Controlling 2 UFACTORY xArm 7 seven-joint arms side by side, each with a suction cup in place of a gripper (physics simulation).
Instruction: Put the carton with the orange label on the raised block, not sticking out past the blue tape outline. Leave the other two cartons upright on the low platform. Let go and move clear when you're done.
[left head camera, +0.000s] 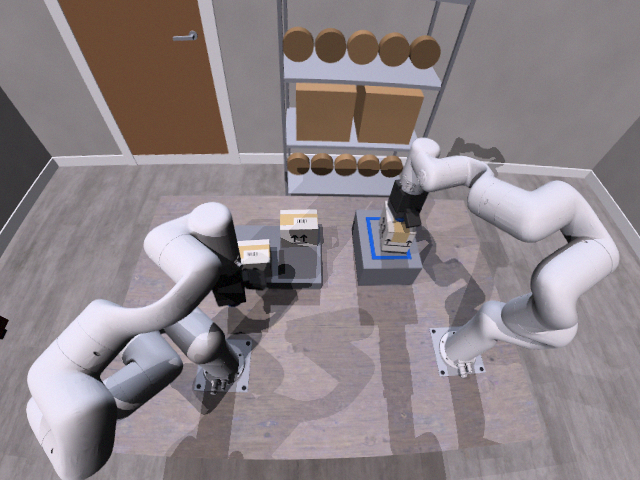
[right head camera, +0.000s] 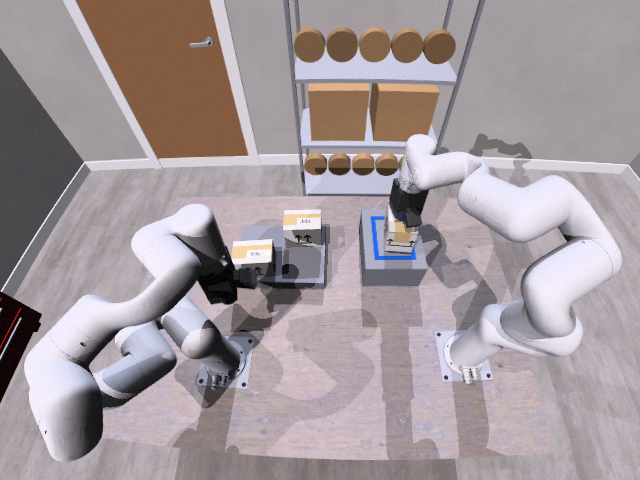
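Pixels of known places: right end effector, tool point: (left head camera: 398, 219) (right head camera: 401, 219); left arm's base, origin of the base link: (left head camera: 224, 364) (right head camera: 226, 360); right arm's base, origin of the base link: (left head camera: 457, 350) (right head camera: 463, 354).
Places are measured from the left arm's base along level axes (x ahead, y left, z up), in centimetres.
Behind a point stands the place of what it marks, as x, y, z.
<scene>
A carton (left head camera: 399, 232) {33.7, -53.0, 23.9} (right head camera: 402, 235) {33.4, -53.7, 22.7} stands on the raised block (left head camera: 387, 276) {27.9, -52.5, 6.5} (right head camera: 392, 276) {27.9, -52.8, 7.0}, its visible base inside the blue tape outline (left head camera: 369, 232) {42.3, -46.8, 12.0} (right head camera: 375, 235) {40.9, -47.3, 12.1}. My right gripper (left head camera: 412, 219) (right head camera: 413, 219) {39.6, -54.2, 22.8} is against its upper part, apparently shut on it, and hides some of it. A second carton (left head camera: 298, 227) {41.5, -22.0, 15.2} (right head camera: 302, 228) {41.1, -22.5, 15.2} stands upright at the back right of the low platform (left head camera: 305, 283) {26.1, -24.7, 4.4} (right head camera: 305, 283) {26.2, -23.7, 4.2}. A third carton (left head camera: 255, 254) {31.2, -8.6, 14.2} (right head camera: 252, 254) {31.0, -6.8, 14.2} is at the platform's front left. My left gripper (left head camera: 255, 279) (right head camera: 247, 279) is at its front face; contact and suction are unclear. No orange label is clearly readable.
The low platform and raised block stand side by side on the wooden table (left head camera: 330, 413) {-13.7, -32.2, 0.0} (right head camera: 330, 418) {-14.9, -33.2, 0.0}, with a gap between them. A shelf rack (left head camera: 361, 81) (right head camera: 374, 80) stands behind the table. My left arm spans the left side, my right arm the right.
</scene>
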